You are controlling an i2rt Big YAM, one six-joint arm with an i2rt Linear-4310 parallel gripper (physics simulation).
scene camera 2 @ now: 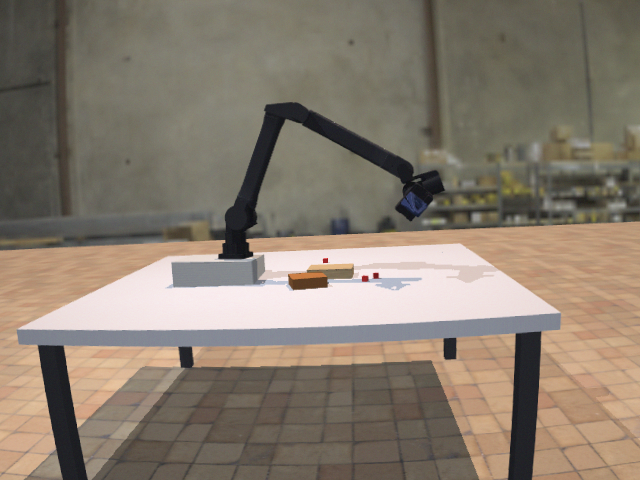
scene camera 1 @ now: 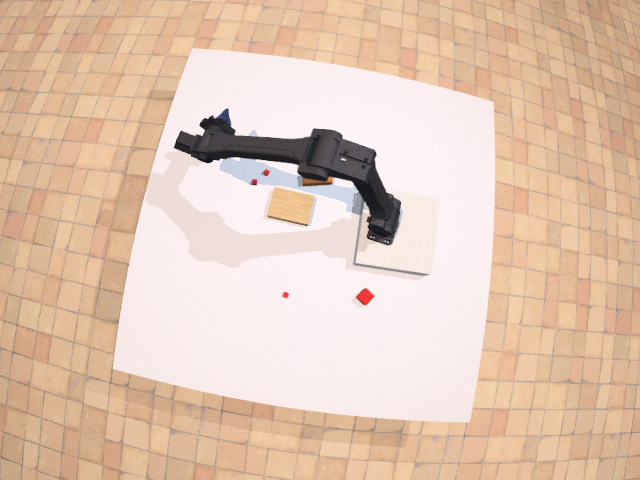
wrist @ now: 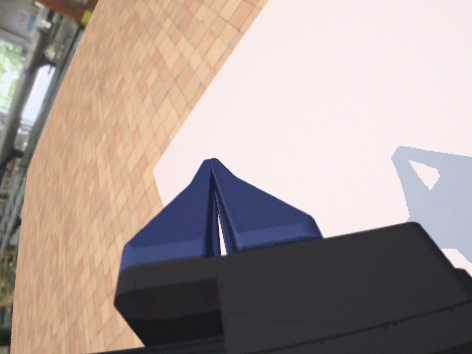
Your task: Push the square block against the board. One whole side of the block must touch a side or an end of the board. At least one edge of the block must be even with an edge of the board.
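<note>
The orange-brown block lies flat on the table near the light wooden board. In scene camera 1 a narrow strip of table shows between them, and the arm hides most of the block's top. The block sits near the board's corner nearest the white base, so their edges are not in line. My gripper is shut and empty, its blue fingertips together. It hangs high above the table, well left of the block and board in scene camera 1. The wrist view does not show the block or board.
Two small red cubes lie close left of the block and board. Another small red cube and a larger red cube lie farther down in scene camera 1. The arm stands on a pale base.
</note>
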